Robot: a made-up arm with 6 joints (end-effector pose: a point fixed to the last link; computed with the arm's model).
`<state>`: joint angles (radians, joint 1 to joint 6).
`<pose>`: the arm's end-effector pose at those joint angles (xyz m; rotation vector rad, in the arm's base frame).
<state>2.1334 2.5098 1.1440 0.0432 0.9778 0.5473</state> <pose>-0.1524 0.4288 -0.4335 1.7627 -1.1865 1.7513</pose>
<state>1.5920 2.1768 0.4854 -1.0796 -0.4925 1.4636</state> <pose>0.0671 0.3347 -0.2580 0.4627 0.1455 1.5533</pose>
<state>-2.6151 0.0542 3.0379 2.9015 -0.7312 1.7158</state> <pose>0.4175 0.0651 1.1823 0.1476 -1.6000 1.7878</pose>
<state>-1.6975 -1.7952 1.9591 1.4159 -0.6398 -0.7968</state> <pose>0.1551 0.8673 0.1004 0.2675 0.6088 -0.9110</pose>
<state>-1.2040 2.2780 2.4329 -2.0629 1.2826 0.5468</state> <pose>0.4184 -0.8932 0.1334 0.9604 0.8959 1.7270</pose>
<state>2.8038 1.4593 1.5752 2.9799 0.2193 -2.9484</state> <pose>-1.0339 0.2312 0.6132 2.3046 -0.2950 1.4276</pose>
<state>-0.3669 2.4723 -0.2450 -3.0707 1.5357 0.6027</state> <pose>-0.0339 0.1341 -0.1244 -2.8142 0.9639 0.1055</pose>
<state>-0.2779 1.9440 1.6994 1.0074 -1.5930 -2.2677</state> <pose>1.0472 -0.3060 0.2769 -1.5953 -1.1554 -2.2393</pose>
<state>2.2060 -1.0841 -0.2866 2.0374 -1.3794 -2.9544</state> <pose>0.0577 -0.2162 1.2432 1.8333 -0.4522 -1.7611</pose>
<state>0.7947 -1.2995 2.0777 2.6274 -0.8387 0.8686</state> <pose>-0.7306 -0.6127 0.5682 -1.0965 -0.8526 -1.7887</pose>
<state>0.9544 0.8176 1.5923 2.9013 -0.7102 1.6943</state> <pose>0.3657 0.7157 1.2546 2.8845 -0.4585 -1.1073</pose>
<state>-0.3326 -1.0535 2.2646 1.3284 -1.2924 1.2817</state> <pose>-0.8220 0.2962 0.6478 1.9122 1.5702 1.4682</pose>
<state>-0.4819 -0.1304 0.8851 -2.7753 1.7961 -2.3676</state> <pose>0.2863 -0.0397 1.4907 -0.7756 -1.0483 -0.0299</pose>
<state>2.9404 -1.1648 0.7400 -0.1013 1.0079 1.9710</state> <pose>0.6919 -0.0296 1.2434 0.9025 -1.8450 -1.5476</pose>
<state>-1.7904 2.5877 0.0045 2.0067 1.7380 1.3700</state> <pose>0.1126 0.0324 -0.3208 -0.3039 -2.5497 -0.0572</pose>
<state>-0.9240 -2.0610 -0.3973 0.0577 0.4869 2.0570</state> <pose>-0.4095 0.3800 0.7528 2.4241 0.2344 -0.3388</pose>
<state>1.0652 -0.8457 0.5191 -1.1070 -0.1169 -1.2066</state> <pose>-0.0639 -0.2461 1.3923 2.4939 0.5646 -0.8016</pose>
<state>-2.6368 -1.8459 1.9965 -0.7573 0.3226 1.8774</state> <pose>0.8129 0.5282 0.1527 0.2290 -0.2226 -1.7363</pose>
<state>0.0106 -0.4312 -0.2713 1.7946 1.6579 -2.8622</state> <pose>0.2597 0.0455 1.2510 1.2773 -0.5236 -0.1677</pose>
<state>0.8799 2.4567 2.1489 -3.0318 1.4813 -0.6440</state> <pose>0.4927 0.6964 -0.0965 0.8871 0.2281 2.9408</pose>
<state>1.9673 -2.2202 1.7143 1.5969 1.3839 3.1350</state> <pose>0.2567 -0.6616 -0.2032 -1.1500 0.5688 -0.0706</pose>
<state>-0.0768 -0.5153 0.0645 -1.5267 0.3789 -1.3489</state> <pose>0.2077 -0.0357 1.2571 -2.0411 0.1616 1.9028</pose>
